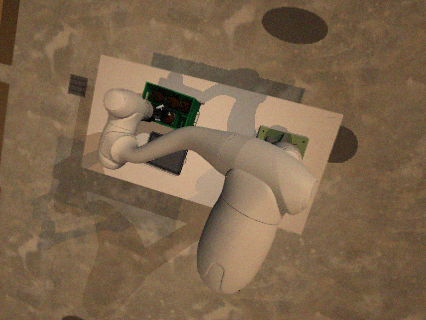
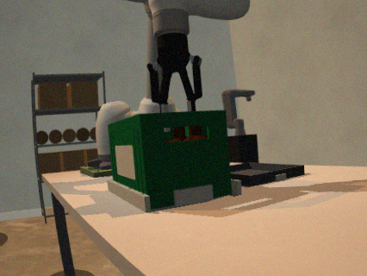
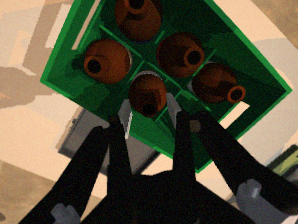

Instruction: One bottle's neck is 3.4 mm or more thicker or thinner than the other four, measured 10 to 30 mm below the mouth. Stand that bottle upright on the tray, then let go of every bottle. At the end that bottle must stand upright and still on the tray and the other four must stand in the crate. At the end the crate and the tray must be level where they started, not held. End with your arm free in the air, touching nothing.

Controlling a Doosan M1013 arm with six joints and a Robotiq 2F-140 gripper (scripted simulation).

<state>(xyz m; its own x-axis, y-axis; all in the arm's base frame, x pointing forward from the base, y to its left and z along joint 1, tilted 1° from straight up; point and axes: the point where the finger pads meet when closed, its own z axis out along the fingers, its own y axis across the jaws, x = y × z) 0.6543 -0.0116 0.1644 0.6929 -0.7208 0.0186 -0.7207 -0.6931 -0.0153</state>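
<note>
My hand is 5 cm to the left of the green crate and 9 cm above it. From my hand the other things lie so: brown bottle: 1 cm behind, 9 cm to the right, 9 cm below; dark tray: 2 cm behind, 22 cm to the left, 16 cm below.
</note>
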